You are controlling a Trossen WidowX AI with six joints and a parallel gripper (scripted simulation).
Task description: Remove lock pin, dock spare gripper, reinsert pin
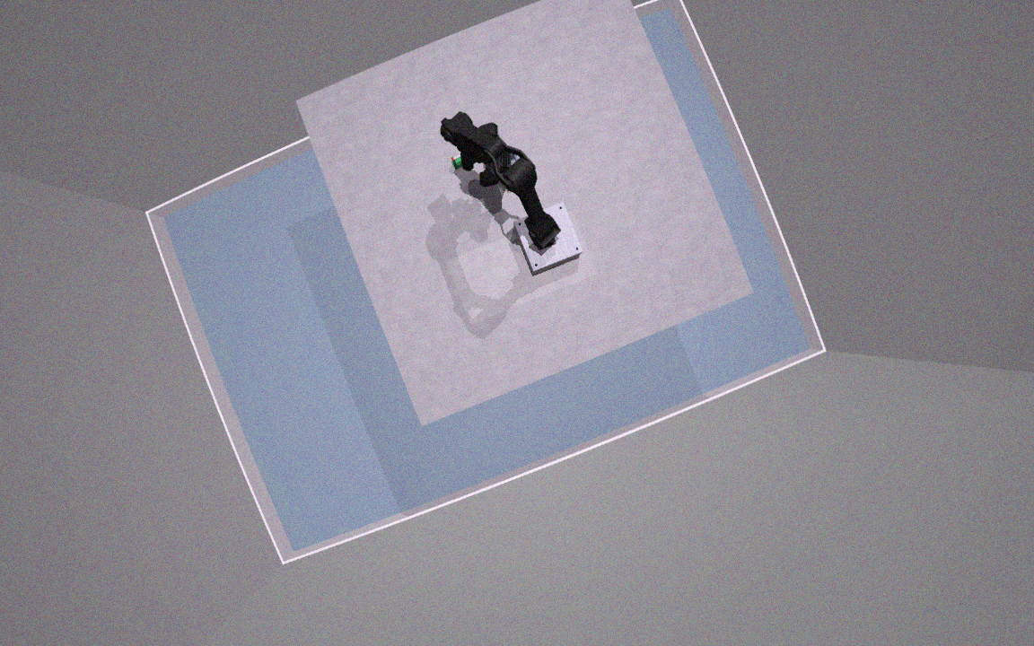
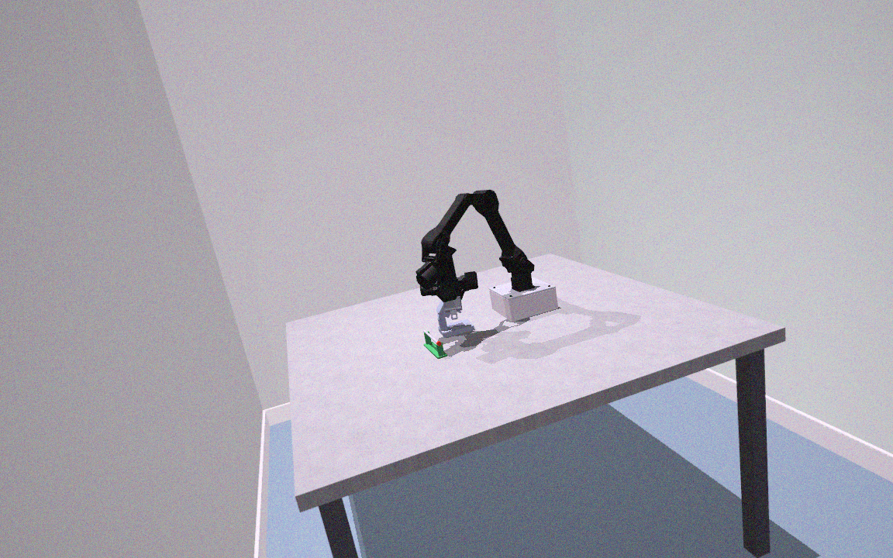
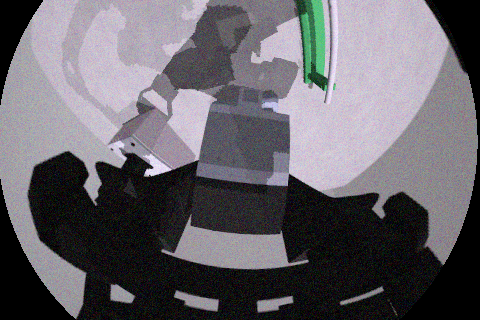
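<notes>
My gripper tip is 11 cm short of the green cradle, 9 cm to the right of it and 10 cm above it. From my gripper tip the other things lie so: grey mount: 1 cm ahead, 3 cm to the right, 7 cm below; spare gripper: 1 cm ahead, 2 cm to the left.
</notes>
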